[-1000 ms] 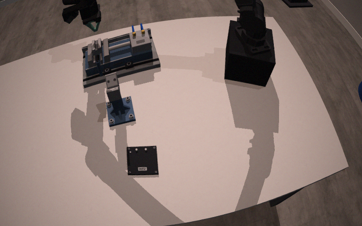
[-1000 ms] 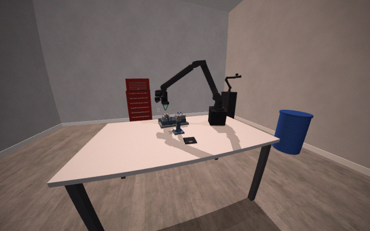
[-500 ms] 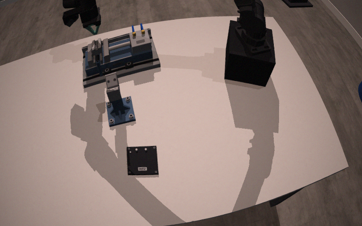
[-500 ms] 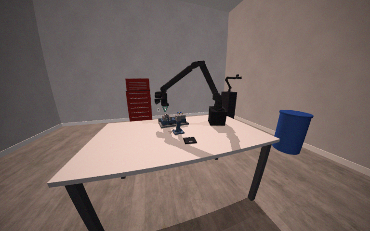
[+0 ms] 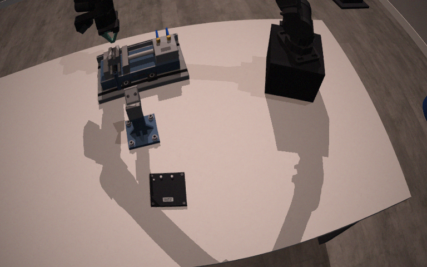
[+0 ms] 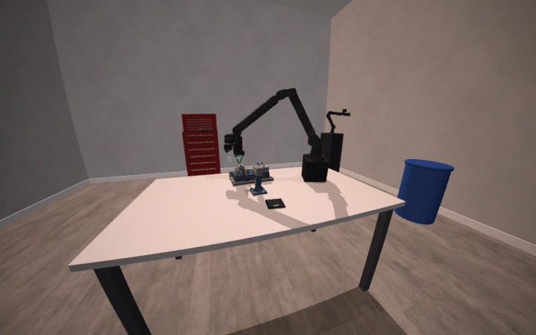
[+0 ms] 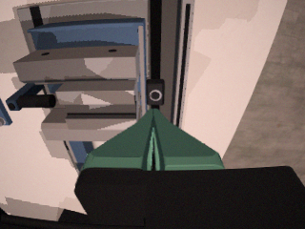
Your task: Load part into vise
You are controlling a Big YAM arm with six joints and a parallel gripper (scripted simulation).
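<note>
The part lies 40 mm to the left of my hand and 20 mm below it. Round my hand: fixed jaw: 60 mm to the left, 50 mm below, 30 mm ahead; moving jaw: 70 mm to the left, 50 mm below, 30 mm behind; dark short rod: 110 mm to the left, 30 mm below, 10 mm ahead.
</note>
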